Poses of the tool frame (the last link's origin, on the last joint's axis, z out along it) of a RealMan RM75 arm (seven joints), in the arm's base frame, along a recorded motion.
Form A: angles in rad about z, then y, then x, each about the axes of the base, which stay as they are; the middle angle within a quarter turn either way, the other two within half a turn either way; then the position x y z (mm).
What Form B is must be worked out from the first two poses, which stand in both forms.
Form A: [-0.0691 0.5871 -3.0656 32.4 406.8 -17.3]
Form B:
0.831 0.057 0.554 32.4
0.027 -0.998 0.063 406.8
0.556 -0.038 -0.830 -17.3
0 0 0 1

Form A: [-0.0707 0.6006 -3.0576 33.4 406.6 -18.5]
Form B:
0.823 0.058 0.565 33.4
0.023 -0.997 0.069 406.6
0.568 -0.044 -0.822 -18.5
0 0 0 1

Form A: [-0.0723 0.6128 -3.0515 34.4 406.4 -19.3]
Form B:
0.816 0.059 0.575 34.4
0.020 -0.997 0.074 406.4
0.578 -0.048 -0.815 -19.3
0 0 0 1

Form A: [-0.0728 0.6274 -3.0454 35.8 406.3 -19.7]
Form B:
0.807 0.059 0.587 35.8
0.016 -0.997 0.078 406.3
0.590 -0.053 -0.806 -19.7
0 0 0 1

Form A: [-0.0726 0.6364 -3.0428 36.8 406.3 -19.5]
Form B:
0.802 0.058 0.594 36.8
0.014 -0.997 0.079 406.3
0.597 -0.055 -0.800 -19.5
0 0 0 1

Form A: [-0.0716 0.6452 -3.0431 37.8 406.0 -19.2]
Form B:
0.797 0.057 0.601 37.8
0.012 -0.997 0.079 406.0
0.604 -0.055 -0.795 -19.2
0 0 0 1

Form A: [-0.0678 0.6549 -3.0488 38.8 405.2 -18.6]
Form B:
0.791 0.054 0.609 38.8
0.011 -0.997 0.073 405.2
0.611 -0.051 -0.790 -18.6
0 0 0 1

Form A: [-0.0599 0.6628 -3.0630 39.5 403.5 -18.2]
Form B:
0.787 0.047 0.615 39.5
0.011 -0.998 0.062 403.5
0.617 -0.042 -0.786 -18.2
0 0 0 1

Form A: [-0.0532 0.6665 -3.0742 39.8 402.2 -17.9]
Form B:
0.785 0.042 0.618 39.8
0.011 -0.999 0.053 402.2
0.620 -0.034 -0.784 -17.9
0 0 0 1

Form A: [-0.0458 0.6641 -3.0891 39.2 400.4 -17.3]
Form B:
0.787 0.036 0.616 39.2
0.013 -0.999 0.041 400.4
0.617 -0.024 -0.786 -17.3
0 0 0 1

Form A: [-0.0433 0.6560 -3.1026 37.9 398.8 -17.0]
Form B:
0.792 0.034 0.610 37.9
0.019 -0.999 0.031 398.8
0.611 -0.013 -0.792 -17.0
0 0 0 1

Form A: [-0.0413 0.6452 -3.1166 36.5 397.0 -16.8]
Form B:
0.798 0.033 0.601 36.5
0.026 -0.999 0.020 397.0
0.602 0.000 -0.799 -16.8
0 0 0 1

